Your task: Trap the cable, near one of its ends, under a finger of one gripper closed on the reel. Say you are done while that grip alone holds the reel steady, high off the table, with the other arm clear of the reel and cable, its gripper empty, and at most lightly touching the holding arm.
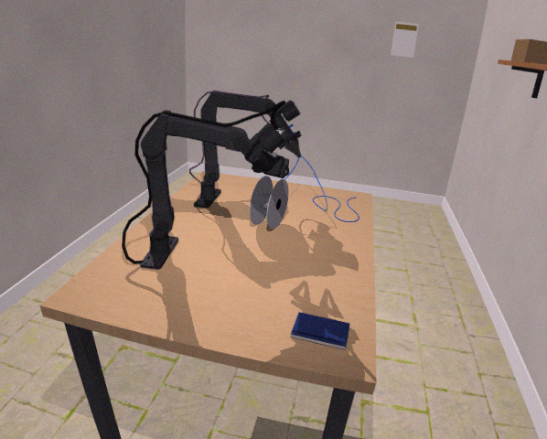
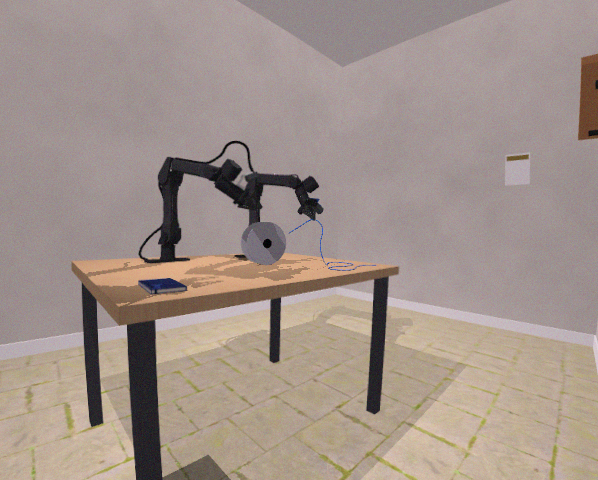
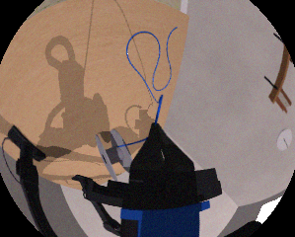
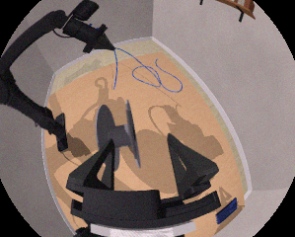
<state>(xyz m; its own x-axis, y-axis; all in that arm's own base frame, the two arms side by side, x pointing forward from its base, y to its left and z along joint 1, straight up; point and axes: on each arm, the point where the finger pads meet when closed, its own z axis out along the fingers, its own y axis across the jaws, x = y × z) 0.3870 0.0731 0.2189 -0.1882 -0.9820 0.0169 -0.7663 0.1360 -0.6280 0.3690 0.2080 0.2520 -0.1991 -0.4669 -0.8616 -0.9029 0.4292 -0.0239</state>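
Right now my right hand is 160 mm above the grey reel, 70 mm to the right of it and 30 mm past it. Round my right hand: blue book 490 mm to the right, 250 mm below, 210 mm ahead.
The grey reel lies 260 mm to the right of my left hand, 120 mm below it and 70 mm behind it. The rest, counted from my left hand: blue book 820 mm to the right, 210 mm below, 170 mm ahead.
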